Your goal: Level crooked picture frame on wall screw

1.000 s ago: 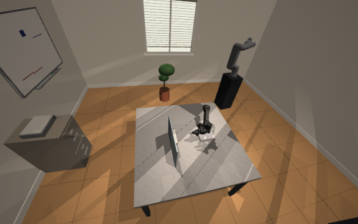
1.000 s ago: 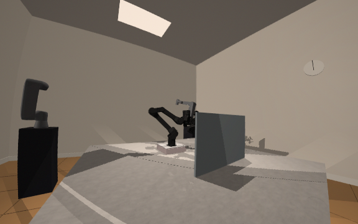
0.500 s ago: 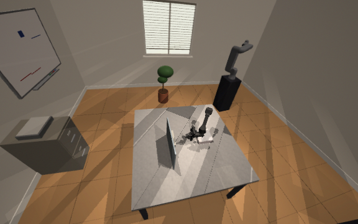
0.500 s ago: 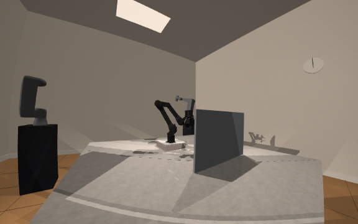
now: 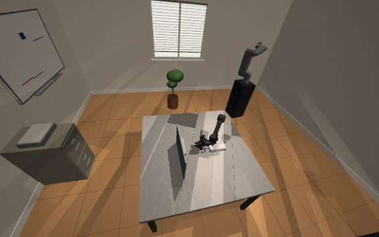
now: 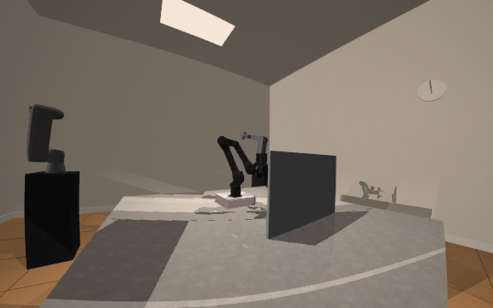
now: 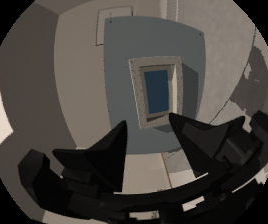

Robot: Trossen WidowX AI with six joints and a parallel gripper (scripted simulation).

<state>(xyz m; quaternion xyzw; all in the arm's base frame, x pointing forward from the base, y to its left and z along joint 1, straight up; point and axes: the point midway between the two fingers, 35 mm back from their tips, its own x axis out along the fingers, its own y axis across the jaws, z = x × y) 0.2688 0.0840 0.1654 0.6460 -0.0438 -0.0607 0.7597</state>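
The picture frame lies 120 mm ahead of my gripper tip, 30 mm to the right of it and 50 mm below it. The rest, counted from my gripper tip: grey wall panel: 140 mm ahead, 10 mm to the right, 60 mm below.
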